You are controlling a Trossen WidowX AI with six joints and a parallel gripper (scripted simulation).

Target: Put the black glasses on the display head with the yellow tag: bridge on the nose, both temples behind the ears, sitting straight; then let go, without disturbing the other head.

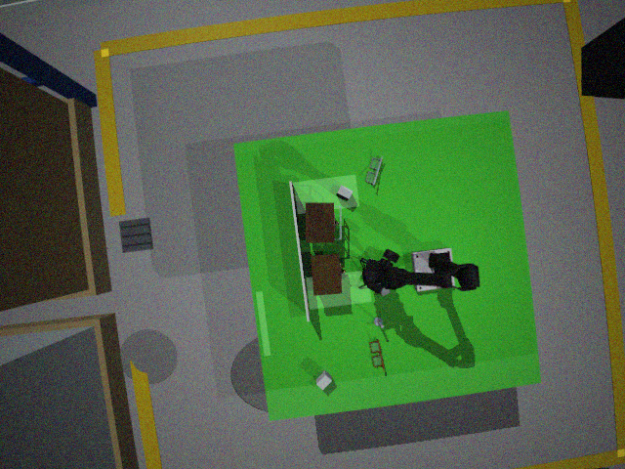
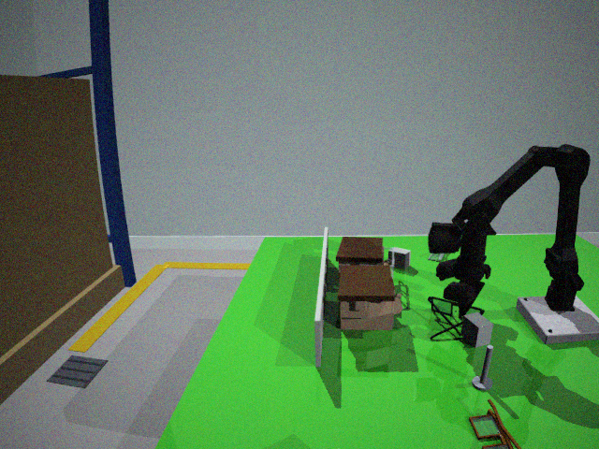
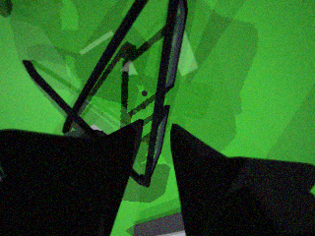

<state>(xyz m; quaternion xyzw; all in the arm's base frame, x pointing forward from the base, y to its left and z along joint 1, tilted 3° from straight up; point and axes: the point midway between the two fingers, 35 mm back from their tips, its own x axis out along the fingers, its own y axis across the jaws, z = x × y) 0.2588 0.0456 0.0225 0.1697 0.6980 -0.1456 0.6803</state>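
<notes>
The post is 240 mm to the left of my gripper tip and 10 mm behind it. Also, from my gripper tip: white panel 360 mm ahead, 70 mm to the right, 30 mm above.
</notes>
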